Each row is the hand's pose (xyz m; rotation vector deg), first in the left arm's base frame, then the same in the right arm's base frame.
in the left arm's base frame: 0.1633 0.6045 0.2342 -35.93 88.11 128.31
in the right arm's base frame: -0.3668 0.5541 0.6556 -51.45 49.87 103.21
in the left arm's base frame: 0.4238 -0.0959 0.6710 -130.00 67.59 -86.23
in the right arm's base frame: -0.5124 -0.2698 0.8775 -76.28 78.26 -101.61
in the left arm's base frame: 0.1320 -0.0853 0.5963 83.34 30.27 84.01
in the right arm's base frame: -0.6926 -0.1542 0.6654 64.91 -15.25 100.81
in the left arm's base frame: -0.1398 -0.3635 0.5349 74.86 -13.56 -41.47
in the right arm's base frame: -0.8984 -0.3152 0.3708 103.89 -47.25 -30.21
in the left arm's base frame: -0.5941 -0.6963 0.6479 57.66 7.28 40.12
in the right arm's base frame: -1.3600 -0.5087 0.0891 58.98 -38.10 46.45
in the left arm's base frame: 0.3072 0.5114 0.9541 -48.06 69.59 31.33
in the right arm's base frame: -0.7085 0.2672 1.2459 -30.33 34.55 13.68
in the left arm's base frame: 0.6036 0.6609 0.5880 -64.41 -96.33 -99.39
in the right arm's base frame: -0.2350 0.3943 1.1841 -38.52 -88.86 -148.94
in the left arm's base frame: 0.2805 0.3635 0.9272 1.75 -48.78 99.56
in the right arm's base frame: -0.7296 0.1442 1.1580 -23.86 -87.44 79.38
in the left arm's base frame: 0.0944 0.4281 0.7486 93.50 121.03 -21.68
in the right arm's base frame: -0.7574 0.3000 0.9443 106.41 89.08 22.42
